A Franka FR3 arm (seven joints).
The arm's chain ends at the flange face. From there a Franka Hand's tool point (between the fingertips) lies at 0.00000 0.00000 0.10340 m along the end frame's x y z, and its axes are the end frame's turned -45 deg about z.
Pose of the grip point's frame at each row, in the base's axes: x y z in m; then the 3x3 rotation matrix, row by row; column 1 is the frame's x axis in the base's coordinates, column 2 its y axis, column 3 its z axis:
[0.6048 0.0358 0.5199], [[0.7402 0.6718 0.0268], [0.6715 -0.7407 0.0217], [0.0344 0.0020 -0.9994]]
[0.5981 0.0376 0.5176], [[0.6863 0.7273 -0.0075], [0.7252 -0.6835 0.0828], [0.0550 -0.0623 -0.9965]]
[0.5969 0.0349 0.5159], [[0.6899 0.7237 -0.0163], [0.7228 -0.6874 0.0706], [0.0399 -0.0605 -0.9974]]
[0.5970 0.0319 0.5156], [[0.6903 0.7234 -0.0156], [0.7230 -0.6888 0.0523], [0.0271 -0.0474 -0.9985]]
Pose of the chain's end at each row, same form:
[0.6020 0.0336 0.6232], [[0.9984 -0.0484 0.0268], [-0.0489 -0.9986 0.0217], [0.0257 -0.0229 -0.9994]]
[0.5989 0.0290 0.6206], [[0.9996 0.0290 -0.0075], [0.0295 -0.9961 0.0828], [-0.0052 -0.0829 -0.9965]]
[0.5986 0.0276 0.6190], [[0.9996 0.0239 -0.0163], [0.0250 -0.9972 0.0706], [-0.0146 -0.0710 -0.9974]]
[0.5986 0.0265 0.6188], [[0.9996 0.0234 -0.0156], [0.0242 -0.9983 0.0523], [-0.0144 -0.0527 -0.9985]]

